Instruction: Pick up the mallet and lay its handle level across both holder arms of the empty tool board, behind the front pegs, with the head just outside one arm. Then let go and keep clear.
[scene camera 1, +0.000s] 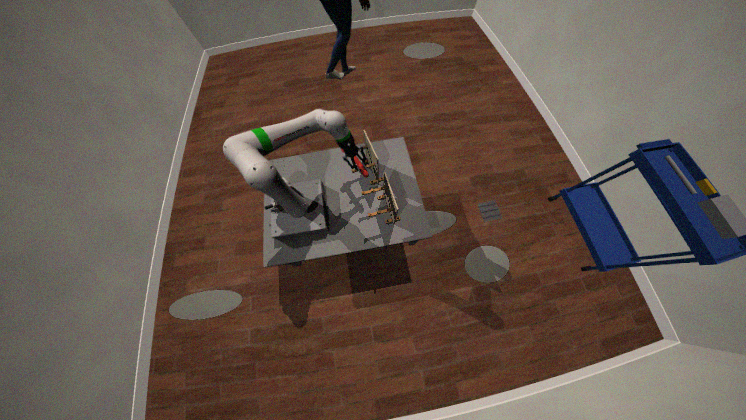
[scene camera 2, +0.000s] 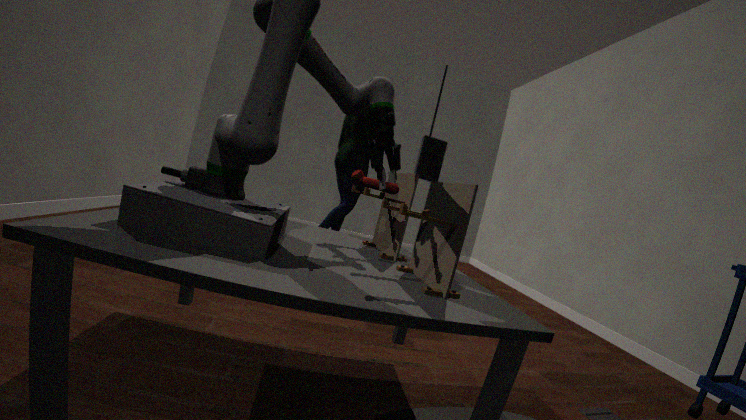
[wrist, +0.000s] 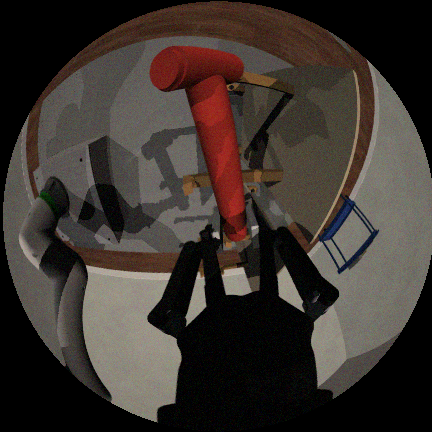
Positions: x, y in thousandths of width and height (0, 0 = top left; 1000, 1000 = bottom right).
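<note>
The gripper (scene camera 2: 521, 454), visible in the wrist view too (wrist: 538, 492), is holding a red mallet (wrist: 471, 168).
</note>
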